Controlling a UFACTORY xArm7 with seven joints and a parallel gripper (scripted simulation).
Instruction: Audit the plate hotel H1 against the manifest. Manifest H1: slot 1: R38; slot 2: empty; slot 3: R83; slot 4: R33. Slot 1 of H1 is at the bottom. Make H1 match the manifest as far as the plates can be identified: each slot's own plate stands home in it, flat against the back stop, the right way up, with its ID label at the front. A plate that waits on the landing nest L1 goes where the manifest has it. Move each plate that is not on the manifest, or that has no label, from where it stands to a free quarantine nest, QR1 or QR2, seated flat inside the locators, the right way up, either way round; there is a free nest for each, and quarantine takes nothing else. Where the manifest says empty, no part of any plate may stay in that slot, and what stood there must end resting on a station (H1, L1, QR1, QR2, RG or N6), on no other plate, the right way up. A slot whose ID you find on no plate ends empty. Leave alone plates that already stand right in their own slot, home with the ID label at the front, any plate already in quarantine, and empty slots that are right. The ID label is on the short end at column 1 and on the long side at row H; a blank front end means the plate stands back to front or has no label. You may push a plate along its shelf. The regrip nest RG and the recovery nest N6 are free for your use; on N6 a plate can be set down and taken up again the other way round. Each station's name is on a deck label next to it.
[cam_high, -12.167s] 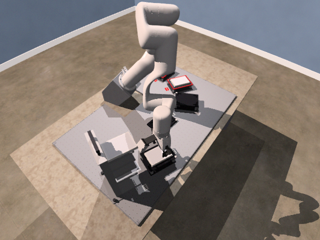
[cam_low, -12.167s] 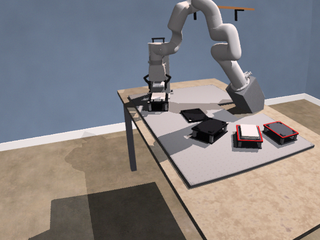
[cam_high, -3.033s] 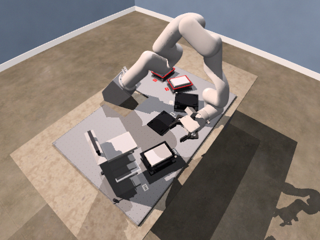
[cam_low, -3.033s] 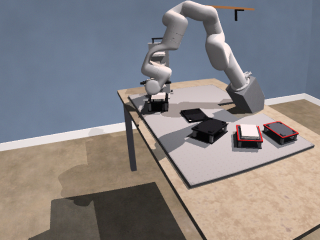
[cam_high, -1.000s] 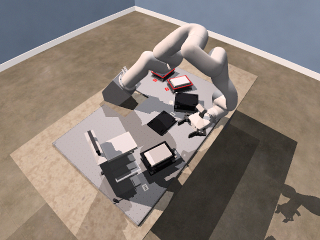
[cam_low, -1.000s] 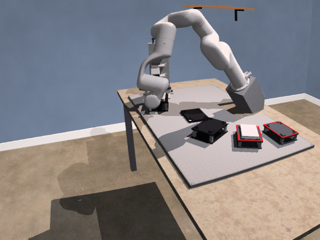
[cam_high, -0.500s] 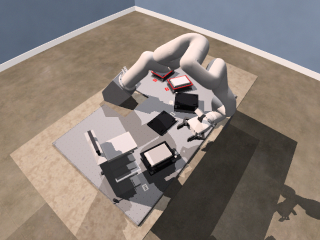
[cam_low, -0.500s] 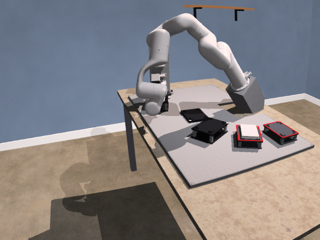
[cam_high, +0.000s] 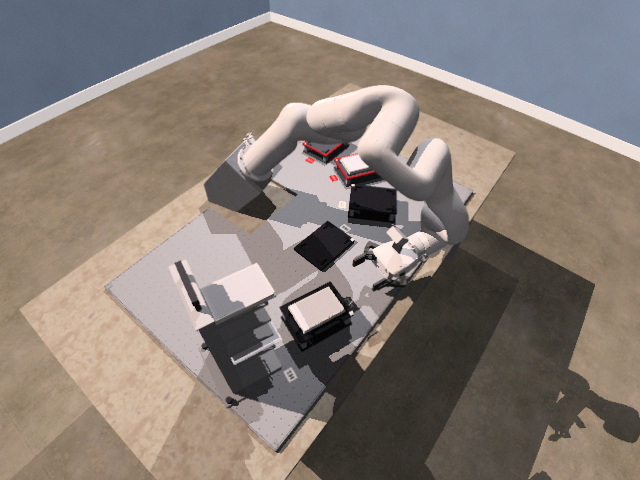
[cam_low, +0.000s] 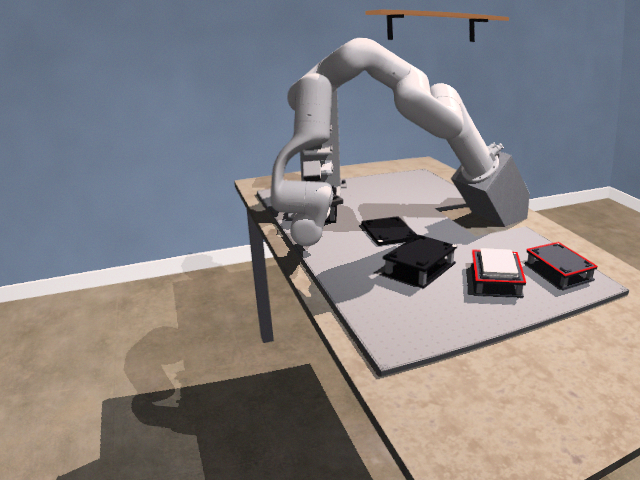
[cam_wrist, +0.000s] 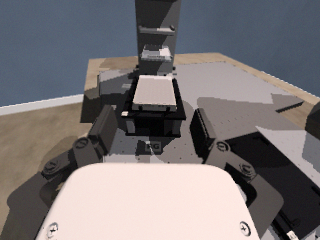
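The RG deck label lies 12 cm below my hand and 5 cm to the right of it. From my hand the other things lie so: plate hotel H1: 42 cm to the right, 7 cm above, 4 cm behind; pale plate: 34 cm to the right, 3 cm behind, 2 cm below; H1 deck label: 30 cm to the right, 12 cm below, 7 cm ahead.
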